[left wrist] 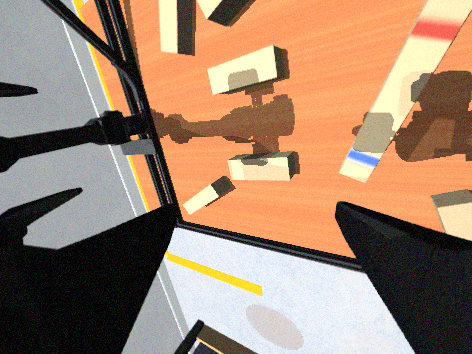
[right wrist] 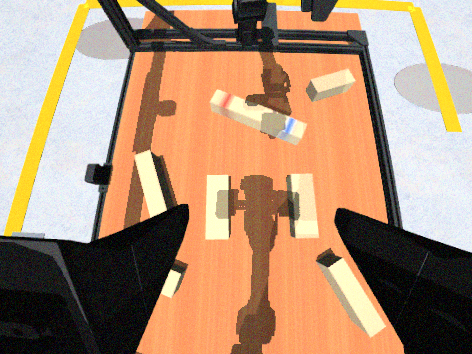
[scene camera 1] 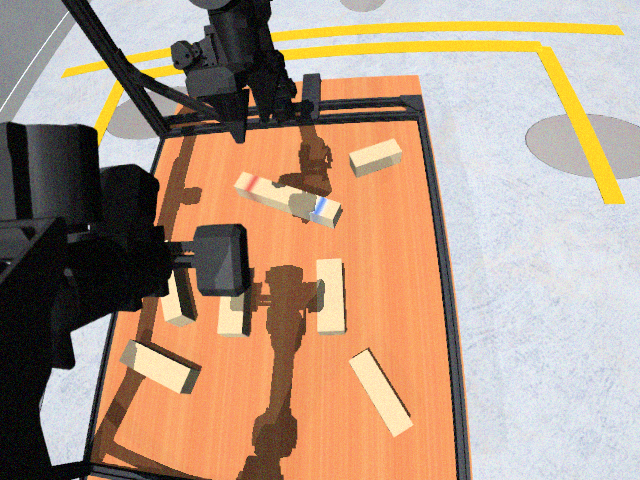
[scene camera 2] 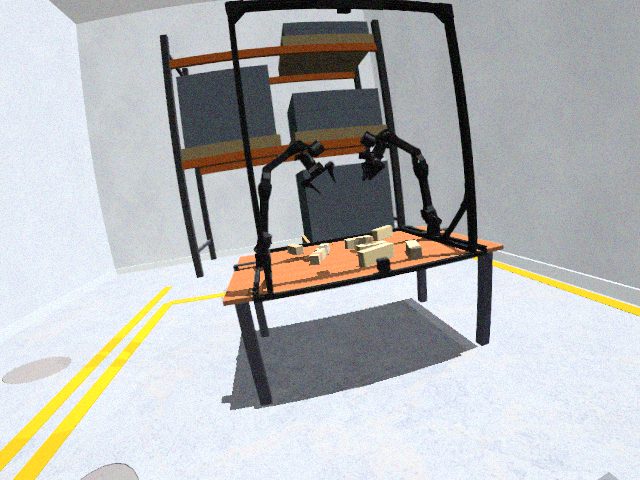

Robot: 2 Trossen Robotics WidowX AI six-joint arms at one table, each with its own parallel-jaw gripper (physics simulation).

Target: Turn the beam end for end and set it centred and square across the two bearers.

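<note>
The beam, a long pale bar with a red band near one end and a blue band near the other, lies slantwise on the table. In scene camera 1 its red end is upper left, its blue end lower right. Two pale bearers, one at right and one at left in scene camera 1, lie parallel and apart below it. My left gripper and right gripper are open and empty, high above the table.
Loose pale blocks lie around: one at upper right, one at lower right, one at lower left and one beside the left bearer. A black frame edges the table; its posts rise above it.
</note>
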